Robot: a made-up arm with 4 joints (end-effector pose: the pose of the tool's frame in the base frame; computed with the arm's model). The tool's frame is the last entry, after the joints.
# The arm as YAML. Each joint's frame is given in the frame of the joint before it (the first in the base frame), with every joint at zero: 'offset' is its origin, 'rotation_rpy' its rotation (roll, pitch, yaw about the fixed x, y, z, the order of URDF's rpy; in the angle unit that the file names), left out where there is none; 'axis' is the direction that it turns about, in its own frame. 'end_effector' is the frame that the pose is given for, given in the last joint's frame.
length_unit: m
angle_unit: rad
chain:
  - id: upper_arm
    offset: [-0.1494, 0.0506, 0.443]
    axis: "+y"
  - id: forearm
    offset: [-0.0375, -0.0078, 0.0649]
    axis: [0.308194, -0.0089, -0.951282]
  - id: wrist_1
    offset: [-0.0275, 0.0, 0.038]
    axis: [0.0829, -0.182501, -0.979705]
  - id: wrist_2
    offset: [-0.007, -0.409, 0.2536]
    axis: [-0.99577, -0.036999, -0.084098]
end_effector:
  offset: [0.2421, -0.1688, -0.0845]
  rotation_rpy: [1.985, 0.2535, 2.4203]
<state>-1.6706 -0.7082 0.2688 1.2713</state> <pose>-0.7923 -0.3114 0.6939 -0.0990 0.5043 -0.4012</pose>
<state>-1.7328 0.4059 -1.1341 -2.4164</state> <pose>-0.4771 0.0469 0.6537 0.8765 -0.9023 -2.0645</pose>
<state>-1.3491 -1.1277 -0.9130 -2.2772</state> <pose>-0.3276 0.3778 0.4966 -0.1685 -2.0580 -1.3134</pose>
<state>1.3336 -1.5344 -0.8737 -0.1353</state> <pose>-0.0334 0.6182 0.3058 0.7626 -0.6322 -1.1463</pose>
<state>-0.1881 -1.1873 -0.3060 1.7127</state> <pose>0.0949 0.3394 1.0736 -1.5791 1.2659 -0.4506</pose>
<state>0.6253 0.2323 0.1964 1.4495</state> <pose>0.0552 -0.5510 0.9043 0.3978 2.7994 -0.8502</pose>
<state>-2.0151 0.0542 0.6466 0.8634</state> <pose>-0.3757 -0.5646 -0.0105 0.4808 0.1068 0.7095</pose>
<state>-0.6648 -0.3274 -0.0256 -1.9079</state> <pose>-0.1315 -0.1018 0.7887 -0.0018 -0.7703 -2.7683</pose>
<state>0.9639 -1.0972 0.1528 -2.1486</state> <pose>0.2347 0.1207 0.4448 -1.4728 -0.0661 -1.3403</pose>
